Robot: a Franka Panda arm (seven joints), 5 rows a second.
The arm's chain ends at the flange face. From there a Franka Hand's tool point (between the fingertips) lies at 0.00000 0.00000 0.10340 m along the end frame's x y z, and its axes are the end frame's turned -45 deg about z.
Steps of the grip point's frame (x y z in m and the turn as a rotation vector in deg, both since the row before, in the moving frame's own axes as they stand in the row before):
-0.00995, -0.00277, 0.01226, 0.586, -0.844, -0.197
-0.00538, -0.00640, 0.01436, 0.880, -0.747, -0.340
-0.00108, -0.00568, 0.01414, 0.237, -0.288, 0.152
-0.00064, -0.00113, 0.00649, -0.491, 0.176, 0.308
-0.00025, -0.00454, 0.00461, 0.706, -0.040, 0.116
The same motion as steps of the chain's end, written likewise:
-0.00717, 0.00474, 0.01228, -0.182, -1.011, -0.197
-0.00625, -0.00056, 0.01438, 0.094, -1.150, -0.340
-0.00411, -0.00332, 0.01414, -0.036, -0.371, 0.152
-0.00210, -0.00075, 0.00649, -0.223, 0.472, 0.308
-0.00244, -0.00218, 0.00462, 0.471, -0.528, 0.116

